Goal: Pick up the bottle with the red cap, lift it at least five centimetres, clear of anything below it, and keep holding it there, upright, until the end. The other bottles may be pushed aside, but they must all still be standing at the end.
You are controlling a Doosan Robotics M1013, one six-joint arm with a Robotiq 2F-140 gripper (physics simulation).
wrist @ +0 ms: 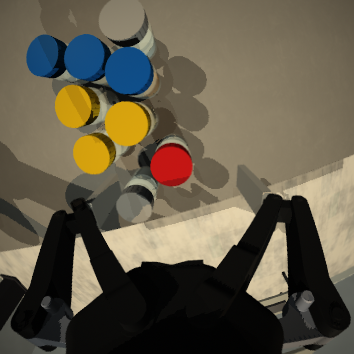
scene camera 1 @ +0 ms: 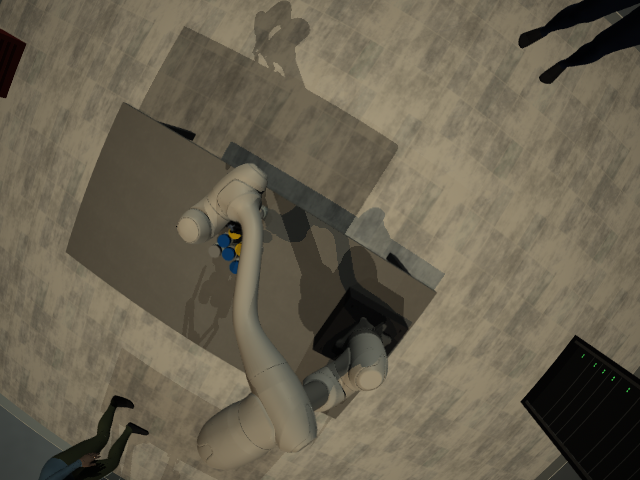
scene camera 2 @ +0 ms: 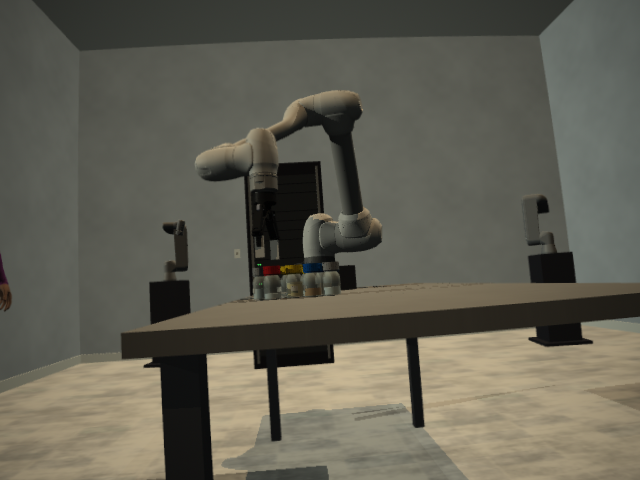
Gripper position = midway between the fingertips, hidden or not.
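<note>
On the wrist camera you'd see the gripper [wrist: 176, 179], and there's a red-capped bottle [wrist: 170, 165] as well. There's also a white-capped bottle [wrist: 135, 203] and a yellow-capped bottle [wrist: 126, 122]. You'd see a yellow-capped bottle [wrist: 94, 152] too, plus a yellow-capped bottle [wrist: 75, 105].
</note>
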